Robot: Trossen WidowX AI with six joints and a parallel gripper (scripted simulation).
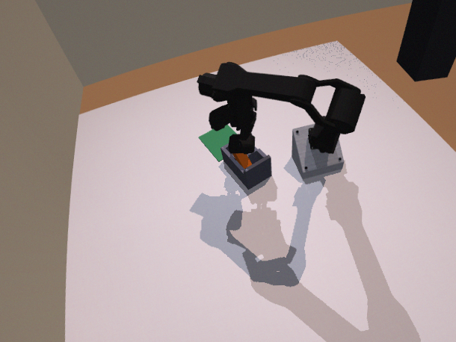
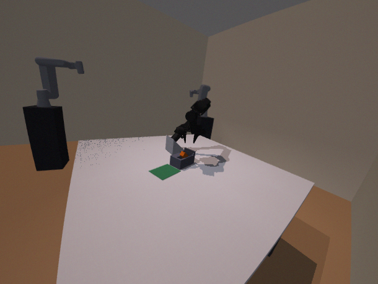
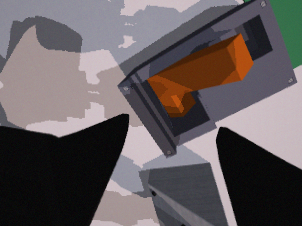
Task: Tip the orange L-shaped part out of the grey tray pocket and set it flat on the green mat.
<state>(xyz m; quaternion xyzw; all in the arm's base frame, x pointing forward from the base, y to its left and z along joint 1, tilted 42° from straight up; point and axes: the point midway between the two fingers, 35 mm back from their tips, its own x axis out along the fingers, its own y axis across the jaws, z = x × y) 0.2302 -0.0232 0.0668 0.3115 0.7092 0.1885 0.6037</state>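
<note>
Right now the orange L-shaped part is 20 mm to the right of my gripper tip and 100 mm below it. The rest, counted from my gripper tip: green mat (70 mm ahead, 180 mm to the right, 160 mm below).
</note>
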